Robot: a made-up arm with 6 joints.
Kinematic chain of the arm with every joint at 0, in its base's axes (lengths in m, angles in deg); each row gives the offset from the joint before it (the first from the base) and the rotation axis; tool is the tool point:
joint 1: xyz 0 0 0.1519 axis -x
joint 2: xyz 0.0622 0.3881 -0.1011 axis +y
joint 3: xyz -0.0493 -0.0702 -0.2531 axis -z
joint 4: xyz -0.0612 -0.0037 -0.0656 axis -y
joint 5: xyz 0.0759 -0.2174 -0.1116 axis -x
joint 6: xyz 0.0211 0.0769 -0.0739 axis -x
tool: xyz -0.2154 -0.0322 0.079
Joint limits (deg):
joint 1: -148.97..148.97
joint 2: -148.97..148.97
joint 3: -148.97..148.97
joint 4: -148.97..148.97
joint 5: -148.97..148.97
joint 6: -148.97..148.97
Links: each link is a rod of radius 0.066 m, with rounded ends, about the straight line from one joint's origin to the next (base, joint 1, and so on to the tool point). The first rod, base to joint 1, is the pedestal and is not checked.
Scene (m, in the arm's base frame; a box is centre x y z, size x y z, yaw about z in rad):
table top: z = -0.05
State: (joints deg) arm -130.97 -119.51 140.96 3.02 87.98 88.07
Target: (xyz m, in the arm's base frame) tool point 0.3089 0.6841 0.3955
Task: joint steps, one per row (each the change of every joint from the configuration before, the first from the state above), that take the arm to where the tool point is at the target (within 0.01 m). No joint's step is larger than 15 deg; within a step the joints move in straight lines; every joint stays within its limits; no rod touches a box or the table.
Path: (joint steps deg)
1: 8.70 13.10 -6.03 12.64 -1.25 -0.40
2: 8.70 13.09 -6.02 12.64 -1.25 -0.39
3: 8.69 13.10 -6.03 12.64 -1.24 -0.40
4: 8.70 13.10 -6.03 12.64 -1.25 -0.40
5: 8.70 13.09 -6.02 12.64 -1.25 -0.39

